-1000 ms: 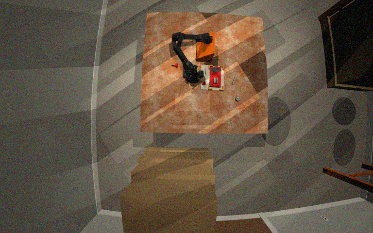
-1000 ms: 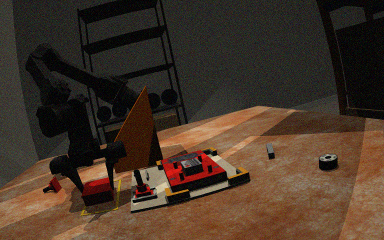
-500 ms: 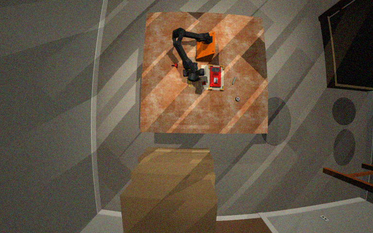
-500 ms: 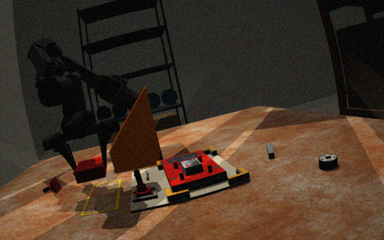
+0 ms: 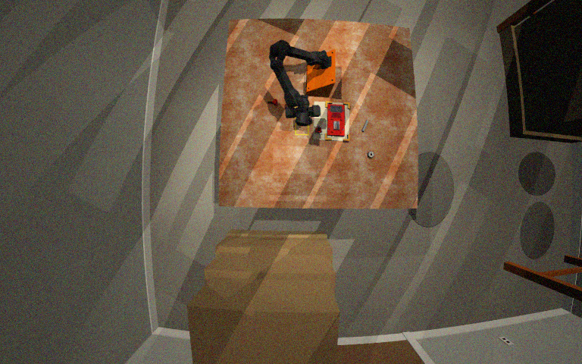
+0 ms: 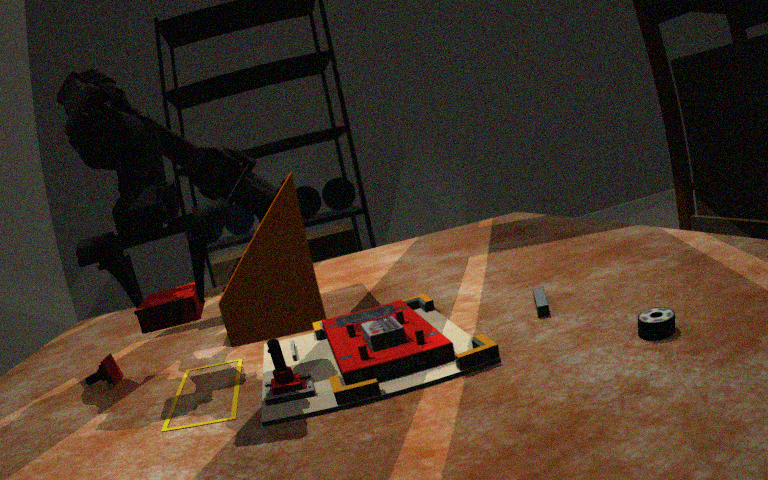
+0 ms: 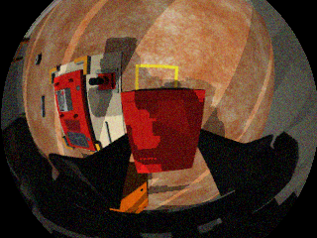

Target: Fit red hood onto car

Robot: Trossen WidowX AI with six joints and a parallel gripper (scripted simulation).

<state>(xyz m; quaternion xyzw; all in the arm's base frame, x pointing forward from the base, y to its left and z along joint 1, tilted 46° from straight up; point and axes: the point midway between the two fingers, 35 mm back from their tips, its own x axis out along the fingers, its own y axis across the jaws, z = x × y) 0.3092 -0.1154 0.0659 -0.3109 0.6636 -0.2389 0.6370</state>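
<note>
Right now the grey engine block is 2 cm ahead of my gripper tip, 22 cm to the left of it and 8 cm below it. The rest, counted from my gripper tip: grey bar: 41 cm to the left, 10 cm below; then black post: 6 cm ahead, 11 cm to the left, 7 cm below; then red hood: 1 cm above.
</note>
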